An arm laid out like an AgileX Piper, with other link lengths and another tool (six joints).
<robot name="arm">
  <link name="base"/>
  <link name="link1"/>
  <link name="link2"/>
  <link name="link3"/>
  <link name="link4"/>
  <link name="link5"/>
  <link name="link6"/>
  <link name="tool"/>
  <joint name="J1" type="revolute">
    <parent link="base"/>
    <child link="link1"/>
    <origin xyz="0 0 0.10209" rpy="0 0 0"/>
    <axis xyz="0 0 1"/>
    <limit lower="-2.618" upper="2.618"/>
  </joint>
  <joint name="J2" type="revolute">
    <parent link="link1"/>
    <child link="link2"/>
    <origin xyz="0 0 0" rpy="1.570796 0 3.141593"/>
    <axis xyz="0 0 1"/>
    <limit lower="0" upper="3.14"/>
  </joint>
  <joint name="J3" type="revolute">
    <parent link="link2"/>
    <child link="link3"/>
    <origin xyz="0.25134 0.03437 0" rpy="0 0 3.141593"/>
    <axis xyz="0 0 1"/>
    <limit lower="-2.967" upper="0"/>
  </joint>
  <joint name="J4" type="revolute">
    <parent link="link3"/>
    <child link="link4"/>
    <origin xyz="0.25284 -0.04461 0" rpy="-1.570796 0 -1.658"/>
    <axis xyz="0 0 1"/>
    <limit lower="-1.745" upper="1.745"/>
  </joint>
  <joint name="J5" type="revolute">
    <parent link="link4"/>
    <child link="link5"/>
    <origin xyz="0 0 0" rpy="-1.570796 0 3.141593"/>
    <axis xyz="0 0 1"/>
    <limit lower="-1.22" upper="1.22"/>
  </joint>
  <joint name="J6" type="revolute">
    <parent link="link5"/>
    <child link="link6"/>
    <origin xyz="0 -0.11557 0" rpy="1.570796 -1.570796 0"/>
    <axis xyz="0 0 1"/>
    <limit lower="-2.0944" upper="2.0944"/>
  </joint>
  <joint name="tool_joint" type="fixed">
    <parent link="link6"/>
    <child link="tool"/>
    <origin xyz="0.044 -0.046 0.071" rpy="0 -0.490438 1.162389"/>
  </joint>
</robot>
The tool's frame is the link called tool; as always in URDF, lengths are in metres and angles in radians.
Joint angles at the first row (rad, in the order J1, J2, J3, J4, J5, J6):
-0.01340 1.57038 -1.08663 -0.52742 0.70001 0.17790
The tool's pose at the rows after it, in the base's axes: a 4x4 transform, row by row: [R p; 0 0 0 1], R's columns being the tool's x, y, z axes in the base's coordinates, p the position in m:
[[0.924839 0.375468 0.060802 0.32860], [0.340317 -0.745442 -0.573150 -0.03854], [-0.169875 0.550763 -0.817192 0.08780], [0 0 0 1]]
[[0.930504 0.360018 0.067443 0.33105], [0.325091 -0.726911 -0.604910 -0.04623], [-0.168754 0.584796 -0.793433 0.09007], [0 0 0 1]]
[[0.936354 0.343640 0.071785 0.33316], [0.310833 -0.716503 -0.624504 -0.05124], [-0.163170 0.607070 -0.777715 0.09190], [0 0 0 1]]
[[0.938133 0.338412 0.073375 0.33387], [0.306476 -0.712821 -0.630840 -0.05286], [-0.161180 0.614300 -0.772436 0.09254], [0 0 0 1]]
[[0.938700 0.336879 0.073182 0.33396], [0.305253 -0.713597 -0.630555 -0.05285], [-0.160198 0.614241 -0.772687 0.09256], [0 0 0 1]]
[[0.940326 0.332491 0.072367 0.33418], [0.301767 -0.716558 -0.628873 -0.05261], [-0.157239 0.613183 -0.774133 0.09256], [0 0 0 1]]
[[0.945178 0.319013 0.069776 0.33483], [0.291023 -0.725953 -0.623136 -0.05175], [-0.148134 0.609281 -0.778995 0.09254], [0 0 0 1]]
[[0.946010 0.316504 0.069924 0.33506], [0.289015 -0.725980 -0.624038 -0.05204], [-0.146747 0.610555 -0.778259 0.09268], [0 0 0 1]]
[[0.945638 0.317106 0.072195 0.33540], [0.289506 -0.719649 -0.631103 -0.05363], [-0.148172 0.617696 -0.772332 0.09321], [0 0 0 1]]
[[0.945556 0.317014 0.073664 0.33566], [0.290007 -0.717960 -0.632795 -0.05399], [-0.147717 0.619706 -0.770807 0.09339], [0 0 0 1]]
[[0.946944 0.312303 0.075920 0.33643], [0.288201 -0.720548 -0.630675 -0.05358], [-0.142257 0.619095 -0.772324 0.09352], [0 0 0 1]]
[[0.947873 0.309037 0.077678 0.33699], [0.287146 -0.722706 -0.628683 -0.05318], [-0.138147 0.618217 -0.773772 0.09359], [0 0 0 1]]
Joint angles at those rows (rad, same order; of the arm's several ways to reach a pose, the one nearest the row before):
-0.01338 1.57039 -1.08664 -0.55363 0.70002 0.18493
-0.01338 1.57038 -1.08665 -0.61898 0.70003 0.22868
-0.01340 1.57038 -1.08663 -0.66532 0.70002 0.26616
-0.01340 1.57040 -1.08666 -0.68042 0.70003 0.27815
-0.01342 1.57039 -1.08664 -0.68107 0.70000 0.28031
-0.01341 1.57039 -1.08663 -0.68140 0.69999 0.28596
-0.01339 1.57036 -1.08662 -0.68139 0.70003 0.30285
-0.01339 1.57038 -1.08661 -0.68488 0.70001 0.30725
-0.01341 1.57038 -1.08661 -0.69691 0.69999 0.31079
-0.01339 1.57038 -1.08661 -0.70032 0.69911 0.31209
-0.01338 1.57040 -1.08663 -0.70123 0.69609 0.31813
-0.01341 1.57039 -1.08663 -0.70106 0.69363 0.32198

